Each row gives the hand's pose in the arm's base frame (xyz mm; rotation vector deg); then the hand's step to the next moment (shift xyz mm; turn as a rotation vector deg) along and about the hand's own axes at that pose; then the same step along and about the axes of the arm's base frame.
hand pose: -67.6 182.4 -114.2 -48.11 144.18 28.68
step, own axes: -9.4 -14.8 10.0 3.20 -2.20 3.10
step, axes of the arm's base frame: 19.0 -2.0 -6.5 -0.02 -1.73 -4.66
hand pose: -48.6 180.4 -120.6 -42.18 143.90 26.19
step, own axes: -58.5 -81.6 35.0 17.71 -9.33 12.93
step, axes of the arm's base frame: 102.4 -25.8 -12.5 -3.22 -9.15 -21.77
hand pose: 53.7 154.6 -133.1 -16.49 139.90 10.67
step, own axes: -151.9 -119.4 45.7 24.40 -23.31 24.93
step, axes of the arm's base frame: 172.6 -81.8 54.1 2.51 -21.24 -36.10
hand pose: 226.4 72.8 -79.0 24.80 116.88 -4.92
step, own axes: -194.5 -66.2 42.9 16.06 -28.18 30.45
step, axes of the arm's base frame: 97.0 -124.0 138.8 9.06 -29.33 -32.20
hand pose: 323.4 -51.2 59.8 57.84 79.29 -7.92
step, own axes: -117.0 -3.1 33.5 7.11 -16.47 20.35
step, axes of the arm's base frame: -6.2 -78.0 93.3 6.63 -19.87 -17.24
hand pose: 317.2 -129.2 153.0 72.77 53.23 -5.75
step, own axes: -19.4 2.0 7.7 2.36 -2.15 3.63
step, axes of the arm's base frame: -7.3 -13.8 14.0 2.31 -2.82 -3.17
